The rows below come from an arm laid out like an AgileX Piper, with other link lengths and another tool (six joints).
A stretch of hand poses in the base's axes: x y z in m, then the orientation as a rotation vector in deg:
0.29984 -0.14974 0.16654 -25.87 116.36 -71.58
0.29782 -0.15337 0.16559 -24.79 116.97 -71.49
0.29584 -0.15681 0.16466 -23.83 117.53 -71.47
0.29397 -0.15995 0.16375 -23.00 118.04 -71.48
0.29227 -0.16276 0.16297 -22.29 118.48 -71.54
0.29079 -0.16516 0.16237 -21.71 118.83 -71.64
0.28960 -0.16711 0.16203 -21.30 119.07 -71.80
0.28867 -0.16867 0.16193 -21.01 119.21 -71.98
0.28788 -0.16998 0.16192 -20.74 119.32 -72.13
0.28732 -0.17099 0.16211 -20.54 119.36 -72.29
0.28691 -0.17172 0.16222 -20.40 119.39 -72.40
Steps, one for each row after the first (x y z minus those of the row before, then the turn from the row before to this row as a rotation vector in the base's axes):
-0.00202 -0.00363 -0.00095 0.54 -0.06 -0.81
-0.00198 -0.00344 -0.00093 0.44 -0.02 -0.76
-0.00187 -0.00314 -0.00091 0.37 0.01 -0.68
-0.00170 -0.00281 -0.00078 0.28 0.03 -0.61
-0.00148 -0.00240 -0.00060 0.19 0.03 -0.52
-0.00119 -0.00195 -0.00034 0.07 0.03 -0.40
-0.00093 -0.00156 -0.00010 0.00 0.01 -0.30
-0.00079 -0.00131 -0.00001 0.00 -0.01 -0.26
-0.00056 -0.00101 0.00019 -0.04 -0.03 -0.20
-0.00041 -0.00073 0.00011 -0.03 -0.02 -0.14

